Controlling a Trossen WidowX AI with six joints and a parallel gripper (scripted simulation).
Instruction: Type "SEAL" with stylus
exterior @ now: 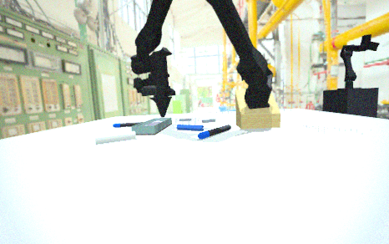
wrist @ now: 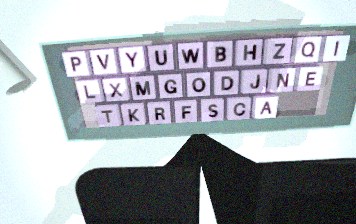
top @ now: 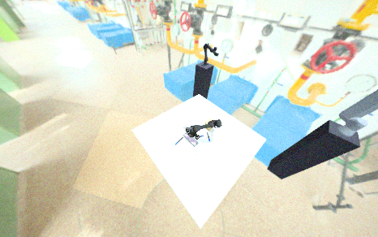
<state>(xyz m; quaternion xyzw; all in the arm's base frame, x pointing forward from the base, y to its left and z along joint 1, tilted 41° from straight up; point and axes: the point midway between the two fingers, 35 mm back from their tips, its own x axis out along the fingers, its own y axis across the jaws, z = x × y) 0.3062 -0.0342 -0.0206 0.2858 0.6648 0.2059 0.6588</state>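
Now: the S key 10 mm ahead of my gripper tip, 10 mm to the right of it and 30 mm below it. Round my gripper tip: white cylinder: 90 mm ahead, 160 mm to the left, 30 mm below; then blue stylus: 120 mm behind, 70 mm to the left, 30 mm below; then grey piece: 160 mm behind, 120 mm to the right, 30 mm below.
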